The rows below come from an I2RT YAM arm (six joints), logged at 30 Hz.
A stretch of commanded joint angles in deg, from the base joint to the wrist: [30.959, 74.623, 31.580, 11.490, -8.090, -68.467]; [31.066, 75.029, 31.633, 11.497, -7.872, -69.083]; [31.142, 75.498, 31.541, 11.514, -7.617, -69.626]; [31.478, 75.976, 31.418, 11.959, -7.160, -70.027]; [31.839, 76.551, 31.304, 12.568, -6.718, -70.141]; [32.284, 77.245, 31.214, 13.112, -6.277, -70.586]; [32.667, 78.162, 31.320, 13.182, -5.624, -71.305]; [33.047, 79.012, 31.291, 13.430, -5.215, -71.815]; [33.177, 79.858, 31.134, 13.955, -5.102, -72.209]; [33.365, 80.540, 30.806, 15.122, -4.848, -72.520]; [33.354, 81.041, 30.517, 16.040, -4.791, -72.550]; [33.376, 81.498, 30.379, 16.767, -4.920, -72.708]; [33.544, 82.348, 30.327, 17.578, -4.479, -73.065]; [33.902, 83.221, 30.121, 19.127, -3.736, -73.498]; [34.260, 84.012, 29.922, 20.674, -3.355, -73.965]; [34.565, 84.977, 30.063, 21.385, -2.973, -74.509]
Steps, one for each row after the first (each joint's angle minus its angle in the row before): [0.107, 0.406, 0.053, 0.007, 0.218, -0.616]; [0.076, 0.469, -0.092, 0.017, 0.255, -0.543]; [0.336, 0.478, -0.123, 0.445, 0.457, -0.401]; [0.361, 0.575, -0.114, 0.609, 0.442, -0.114]; [0.445, 0.694, -0.090, 0.544, 0.441, -0.445]; [0.383, 0.917, 0.106, 0.070, 0.653, -0.719]; [0.380, 0.850, -0.029, 0.248, 0.409, -0.510]; [0.130, 0.846, -0.157, 0.525, 0.113, -0.394]; [0.188, 0.682, -0.328, 1.167, 0.254, -0.311]; [-0.011, 0.501, -0.289, 0.918, 0.057, -0.030]; [0.022, 0.457, -0.138, 0.727, -0.129, -0.158]; [0.168, 0.850, -0.052, 0.811, 0.441, -0.357]; [0.358, 0.873, -0.206, 1.549, 0.743, -0.433]; [0.358, 0.791, -0.199, 1.547, 0.381, -0.467]; [0.305, 0.965, 0.141, 0.711, 0.382, -0.544]
